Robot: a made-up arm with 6 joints.
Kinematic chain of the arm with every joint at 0, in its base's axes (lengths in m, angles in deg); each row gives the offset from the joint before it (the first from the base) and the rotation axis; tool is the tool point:
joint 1: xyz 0 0 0.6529 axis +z
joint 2: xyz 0.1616 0 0 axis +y
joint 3: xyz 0 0 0.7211 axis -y
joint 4: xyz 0 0 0.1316 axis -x
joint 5: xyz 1.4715 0 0 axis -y
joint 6: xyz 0.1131 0 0 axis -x
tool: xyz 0 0 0
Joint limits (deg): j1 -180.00..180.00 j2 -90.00..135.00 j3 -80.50..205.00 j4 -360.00..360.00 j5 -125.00..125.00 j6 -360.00..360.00
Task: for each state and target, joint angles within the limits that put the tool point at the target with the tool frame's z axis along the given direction. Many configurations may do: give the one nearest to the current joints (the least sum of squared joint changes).
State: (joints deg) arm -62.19 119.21 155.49 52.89 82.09 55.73
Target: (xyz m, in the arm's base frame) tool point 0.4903 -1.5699 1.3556 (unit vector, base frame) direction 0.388 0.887 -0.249
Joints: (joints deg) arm -73.71 134.87 178.05 19.17 54.25 28.67
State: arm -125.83 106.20 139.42 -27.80 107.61 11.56
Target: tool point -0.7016 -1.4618 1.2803 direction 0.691 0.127 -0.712
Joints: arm -114.02 130.48 172.12 -29.13 123.84 22.06
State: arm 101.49 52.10 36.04 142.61 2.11 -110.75
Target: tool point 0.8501 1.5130 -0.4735 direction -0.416 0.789 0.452
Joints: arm 61.15 74.58 11.87 162.19 -24.72 -115.03
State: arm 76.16 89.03 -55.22 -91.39 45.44 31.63
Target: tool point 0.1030 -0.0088 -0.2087 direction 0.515 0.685 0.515
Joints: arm 81.39 45.88 -74.83 -97.48 66.91 25.81
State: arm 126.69 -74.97 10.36 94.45 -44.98 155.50
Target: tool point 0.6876 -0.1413 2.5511 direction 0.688 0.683 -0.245
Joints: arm 166.62 -63.20 29.54 119.89 -12.74 182.43
